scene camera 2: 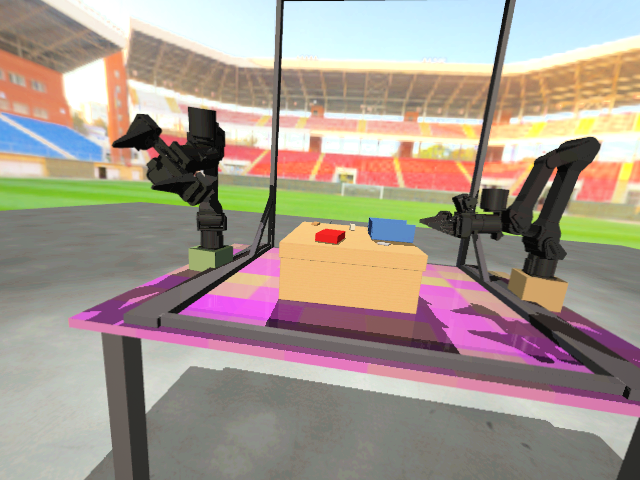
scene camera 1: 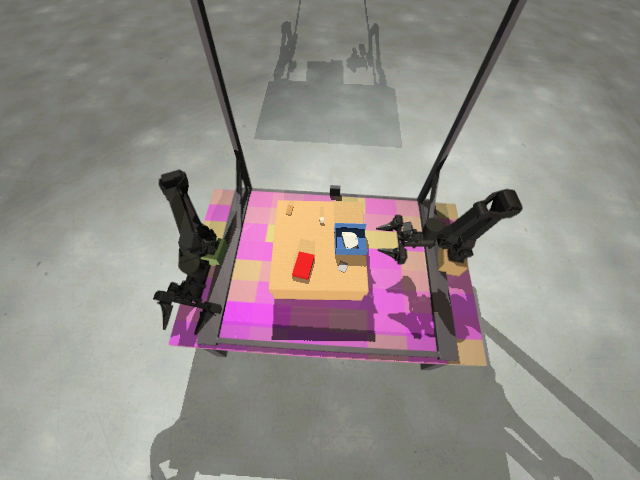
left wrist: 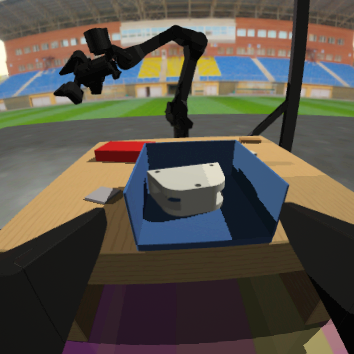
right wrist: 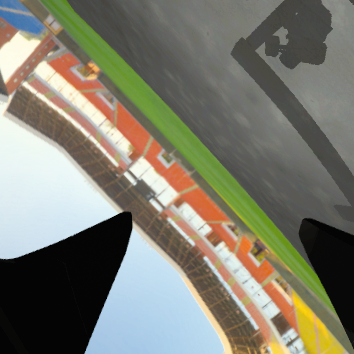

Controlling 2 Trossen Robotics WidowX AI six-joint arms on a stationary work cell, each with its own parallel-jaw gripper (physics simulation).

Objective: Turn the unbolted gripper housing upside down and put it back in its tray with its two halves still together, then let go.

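Seen in the pictures: left gripper, between the fingertips: (scene camera 2: pixel 423 222) (scene camera 1: pixel 376 238) (left wrist: pixel 194 213); right gripper, between the fingertips: (scene camera 2: pixel 132 166) (scene camera 1: pixel 180 332) (left wrist: pixel 56 83) (right wrist: pixel 217 223); left arm's base, origin of its link: (scene camera 2: pixel 538 274) (scene camera 1: pixel 455 255); right arm's base, origin of its link: (scene camera 2: pixel 211 247) (scene camera 1: pixel 209 247).
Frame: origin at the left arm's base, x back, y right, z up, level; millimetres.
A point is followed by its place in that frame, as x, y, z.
Observation:
The cream gripper housing (scene camera 1: pixel 349 239) @(-452, -73, 106) (left wrist: pixel 190 182) @(-432, -71, 106) sits in the blue tray (scene camera 1: pixel 351 251) @(-438, -121, 103) (scene camera 2: pixel 390 230) @(-446, -122, 103) (left wrist: pixel 277 192) @(-405, -5, 114), its flat face with holes up and its halves stacked together. It is turned at an angle to the tray walls; the side towards the left wrist camera is open. The tray's wall hides the housing in scene camera 2. My left gripper (scene camera 1: pixel 381 239) @(-353, -64, 129) (scene camera 2: pixel 421 221) @(-353, -64, 129) (left wrist: pixel 194 213) @(-353, -64, 129) is open and empty, level, just outside the tray's open side and pointing at it. My right gripper (scene camera 1: pixel 180 330) @(-891, -538, 223) (scene camera 2: pixel 132 161) @(-891, -538, 223) (left wrist: pixel 56 83) @(-891, -538, 223) (right wrist: pixel 217 223) @(-891, -538, 223) is open and empty, away from the tray.
The tray stands on a wooden box (scene camera 1: pixel 286 242) @(-692, -112, 71) (scene camera 2: pixel 346 284) @(-540, -265, -29). Also on it are a red block (scene camera 1: pixel 303 265) @(-604, -205, 91) (scene camera 2: pixel 329 236) @(-599, -248, 88) (left wrist: pixel 120 151) @(-574, -198, 89), a grey square piece (scene camera 1: pixel 342 268) @(-461, -182, 74) (left wrist: pixel 102 194) @(-458, -176, 74), a small white piece (scene camera 1: pixel 321 220) @(-574, 3, 89) (scene camera 2: pixel 352 226) @(-572, 3, 84) and a small brown piece (scene camera 1: pixel 289 209) @(-714, 39, 79) (scene camera 2: pixel 315 223) @(-710, 18, 78).

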